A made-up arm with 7 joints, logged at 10 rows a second.
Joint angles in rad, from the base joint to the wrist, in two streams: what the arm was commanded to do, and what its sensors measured. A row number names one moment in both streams.
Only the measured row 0 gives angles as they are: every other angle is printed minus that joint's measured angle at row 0.
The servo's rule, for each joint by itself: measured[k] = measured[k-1] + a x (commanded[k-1-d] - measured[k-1]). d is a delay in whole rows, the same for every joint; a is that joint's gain. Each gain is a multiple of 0.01, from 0.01 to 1. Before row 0 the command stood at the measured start. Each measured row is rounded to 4 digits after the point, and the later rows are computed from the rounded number. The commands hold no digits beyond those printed.
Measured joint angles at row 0:
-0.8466, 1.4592, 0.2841, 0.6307, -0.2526, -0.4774, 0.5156
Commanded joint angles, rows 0 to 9:
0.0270, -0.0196, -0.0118, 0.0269, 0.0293, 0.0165, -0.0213
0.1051, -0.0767, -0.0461, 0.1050, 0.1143, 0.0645, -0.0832
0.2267, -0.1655, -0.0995, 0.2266, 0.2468, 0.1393, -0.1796
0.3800, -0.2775, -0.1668, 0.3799, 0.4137, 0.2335, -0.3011
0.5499, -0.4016, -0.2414, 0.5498, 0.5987, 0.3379, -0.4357
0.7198, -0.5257, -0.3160, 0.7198, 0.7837, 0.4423, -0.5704
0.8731, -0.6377, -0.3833, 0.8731, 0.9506, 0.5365, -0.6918
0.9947, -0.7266, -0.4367, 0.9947, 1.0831, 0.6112, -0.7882
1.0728, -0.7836, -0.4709, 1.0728, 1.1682, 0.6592, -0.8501
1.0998, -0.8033, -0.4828, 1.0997, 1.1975, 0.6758, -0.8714
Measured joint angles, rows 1 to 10:
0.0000, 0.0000, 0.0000, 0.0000, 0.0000, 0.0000, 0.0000
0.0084, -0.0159, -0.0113, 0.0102, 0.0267, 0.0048, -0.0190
0.0384, -0.0651, -0.0447, 0.0462, 0.1064, 0.0221, -0.0761
0.0968, -0.1464, -0.0973, 0.1148, 0.2342, 0.0561, -0.1682
0.1846, -0.2526, -0.1640, 0.2155, 0.3975, 0.1075, -0.2865
0.2978, -0.3733, -0.2383, 0.3425, 0.5806, 0.1743, -0.4193
0.4286, -0.4967, -0.3129, 0.4859, 0.7654, 0.2520, -0.5538
0.5664, -0.6109, -0.3805, 0.6330, 0.9339, 0.3345, -0.6766
0.6992, -0.7046, -0.4345, 0.7704, 1.0697, 0.4147, -0.7759
0.8150, -0.7686, -0.4694, 0.8853, 1.1593, 0.4856, -0.8419
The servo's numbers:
d 1
a 0.31 0.81 0.96 0.38 0.91 0.29 0.89

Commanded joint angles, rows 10 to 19:
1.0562, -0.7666, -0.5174, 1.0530, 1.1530, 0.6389, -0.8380
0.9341, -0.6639, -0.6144, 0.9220, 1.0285, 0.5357, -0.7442
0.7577, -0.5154, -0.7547, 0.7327, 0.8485, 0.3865, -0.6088
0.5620, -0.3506, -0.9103, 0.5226, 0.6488, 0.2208, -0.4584
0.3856, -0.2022, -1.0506, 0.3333, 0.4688, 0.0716, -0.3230
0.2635, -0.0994, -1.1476, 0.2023, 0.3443, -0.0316, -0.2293
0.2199, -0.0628, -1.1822, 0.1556, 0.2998, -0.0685, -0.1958
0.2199, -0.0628, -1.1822, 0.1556, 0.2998, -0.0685, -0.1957
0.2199, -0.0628, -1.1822, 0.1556, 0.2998, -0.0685, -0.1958
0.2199, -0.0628, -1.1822, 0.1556, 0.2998, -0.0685, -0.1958
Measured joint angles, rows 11 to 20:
0.9033, -0.7967, -0.4823, 0.9668, 1.1941, 0.5408, -0.8682
0.9507, -0.7723, -0.5160, 0.9996, 1.1567, 0.5692, -0.8413
0.9456, -0.6845, -0.6105, 0.9701, 1.0400, 0.5595, -0.7549
0.8874, -0.5475, -0.7489, 0.8799, 0.8657, 0.5093, -0.6249
0.7865, -0.3880, -0.9038, 0.7441, 0.6683, 0.4256, -0.4767
0.6622, -0.2375, -1.0447, 0.5880, 0.4868, 0.3229, -0.3399
0.5386, -0.1256, -1.1435, 0.4414, 0.3571, 0.2201, -0.2415
0.4398, -0.0747, -1.1807, 0.3328, 0.3050, 0.1364, -0.2008
0.3716, -0.0651, -1.1821, 0.2655, 0.3003, 0.0770, -0.1963
0.3246, -0.0632, -1.1822, 0.2237, 0.2998, 0.0348, -0.1959

